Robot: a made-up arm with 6 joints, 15 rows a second.
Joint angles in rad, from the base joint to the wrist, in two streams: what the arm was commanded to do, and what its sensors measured. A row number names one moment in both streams.
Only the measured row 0 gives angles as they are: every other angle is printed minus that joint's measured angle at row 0.
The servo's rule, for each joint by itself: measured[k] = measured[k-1] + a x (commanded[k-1-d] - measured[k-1]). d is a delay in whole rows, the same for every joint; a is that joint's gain. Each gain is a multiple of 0.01, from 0.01 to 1. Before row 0 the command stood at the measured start. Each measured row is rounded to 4 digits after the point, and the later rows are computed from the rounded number. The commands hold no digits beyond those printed.
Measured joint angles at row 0: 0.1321, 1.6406, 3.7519, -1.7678, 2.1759, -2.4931
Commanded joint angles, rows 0 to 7: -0.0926, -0.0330, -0.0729, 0.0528, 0.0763, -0.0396; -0.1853, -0.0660, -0.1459, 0.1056, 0.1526, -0.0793; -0.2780, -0.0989, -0.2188, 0.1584, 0.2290, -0.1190; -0.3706, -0.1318, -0.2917, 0.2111, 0.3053, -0.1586; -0.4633, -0.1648, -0.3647, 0.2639, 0.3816, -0.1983; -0.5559, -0.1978, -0.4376, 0.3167, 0.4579, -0.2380; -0.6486, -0.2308, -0.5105, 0.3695, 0.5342, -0.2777; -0.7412, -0.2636, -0.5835, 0.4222, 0.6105, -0.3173
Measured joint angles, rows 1 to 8: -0.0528, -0.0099, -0.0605, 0.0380, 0.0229, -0.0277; -0.1283, -0.0267, -0.1314, 0.0867, 0.0618, -0.0638; -0.2136, -0.0484, -0.2039, 0.1383, 0.1120, -0.1024; -0.3031, -0.0734, -0.2768, 0.1907, 0.1700, -0.1417; -0.3944, -0.1008, -0.3498, 0.2434, 0.2335, -0.1813; -0.4865, -0.1299, -0.4227, 0.2962, 0.3008, -0.2210; -0.5789, -0.1602, -0.4956, 0.3490, 0.3708, -0.2607; -0.6714, -0.1912, -0.5686, 0.4017, 0.4427, -0.3003
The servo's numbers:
d 0
a 0.57 0.30 0.83 0.72 0.30 0.70

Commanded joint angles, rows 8 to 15: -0.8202, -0.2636, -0.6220, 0.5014, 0.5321, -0.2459; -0.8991, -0.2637, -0.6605, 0.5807, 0.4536, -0.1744; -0.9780, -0.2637, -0.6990, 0.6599, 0.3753, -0.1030; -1.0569, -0.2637, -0.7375, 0.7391, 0.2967, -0.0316; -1.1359, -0.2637, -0.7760, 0.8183, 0.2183, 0.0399; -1.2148, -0.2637, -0.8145, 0.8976, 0.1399, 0.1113; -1.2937, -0.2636, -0.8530, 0.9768, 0.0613, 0.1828; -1.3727, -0.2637, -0.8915, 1.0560, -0.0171, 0.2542
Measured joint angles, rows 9 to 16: -0.7562, -0.2129, -0.6129, 0.4735, 0.4695, -0.2622; -0.8377, -0.2281, -0.6524, 0.5507, 0.4647, -0.2007; -0.9177, -0.2388, -0.6911, 0.6293, 0.4379, -0.1323; -0.9970, -0.2463, -0.7296, 0.7084, 0.3955, -0.0618; -1.0762, -0.2515, -0.7681, 0.7875, 0.3423, 0.0094; -1.1552, -0.2552, -0.8066, 0.8668, 0.2816, 0.0807; -1.2341, -0.2577, -0.8451, 0.9460, 0.2155, 0.1522; -1.3131, -0.2595, -0.8836, 1.0252, 0.1457, 0.2236
